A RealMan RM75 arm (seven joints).
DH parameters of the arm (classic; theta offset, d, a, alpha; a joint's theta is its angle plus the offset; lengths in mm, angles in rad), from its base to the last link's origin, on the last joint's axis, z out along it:
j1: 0 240.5 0 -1.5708
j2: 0 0 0 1.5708
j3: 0 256 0 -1.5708
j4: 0 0 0 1.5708
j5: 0 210 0 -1.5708
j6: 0 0 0 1.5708
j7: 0 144 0 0
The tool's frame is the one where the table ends.
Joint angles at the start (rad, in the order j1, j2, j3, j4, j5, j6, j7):
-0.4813, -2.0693, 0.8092, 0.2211, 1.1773, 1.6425, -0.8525
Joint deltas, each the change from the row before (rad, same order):
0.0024, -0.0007, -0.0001, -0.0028, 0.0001, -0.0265, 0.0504
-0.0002, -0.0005, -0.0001, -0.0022, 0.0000, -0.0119, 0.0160
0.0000, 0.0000, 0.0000, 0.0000, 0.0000, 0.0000, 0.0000
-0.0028, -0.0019, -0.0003, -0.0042, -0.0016, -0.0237, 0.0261
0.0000, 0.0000, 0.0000, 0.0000, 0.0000, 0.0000, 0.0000
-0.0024, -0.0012, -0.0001, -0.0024, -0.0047, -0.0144, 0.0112
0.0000, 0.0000, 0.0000, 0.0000, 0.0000, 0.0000, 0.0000
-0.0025, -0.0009, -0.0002, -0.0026, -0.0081, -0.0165, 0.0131
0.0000, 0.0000, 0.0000, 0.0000, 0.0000, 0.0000, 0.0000
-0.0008, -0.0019, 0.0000, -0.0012, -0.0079, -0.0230, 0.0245
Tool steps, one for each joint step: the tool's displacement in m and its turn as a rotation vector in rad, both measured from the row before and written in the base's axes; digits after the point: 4 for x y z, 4 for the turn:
-0.0036, 0.0013, -0.0021, 0.0321, 0.0429, 0.0125
-0.0013, 0.0008, -0.0011, 0.0089, 0.0146, 0.0069
0.0000, 0.0000, 0.0000, 0.0000, 0.0000, 0.0000
-0.0016, 0.0022, -0.0023, 0.0143, 0.0239, 0.0134
0.0000, 0.0000, 0.0000, 0.0000, 0.0000, 0.0000
-0.0008, 0.0017, -0.0010, 0.0081, 0.0095, 0.0100
0.0000, 0.0000, 0.0000, 0.0000, 0.0000, 0.0000
-0.0011, 0.0021, -0.0005, 0.0117, 0.0101, 0.0125
0.0000, 0.0000, 0.0000, 0.0000, 0.0000, 0.0000
-0.0021, 0.0022, -0.0010, 0.0182, 0.0211, 0.0154

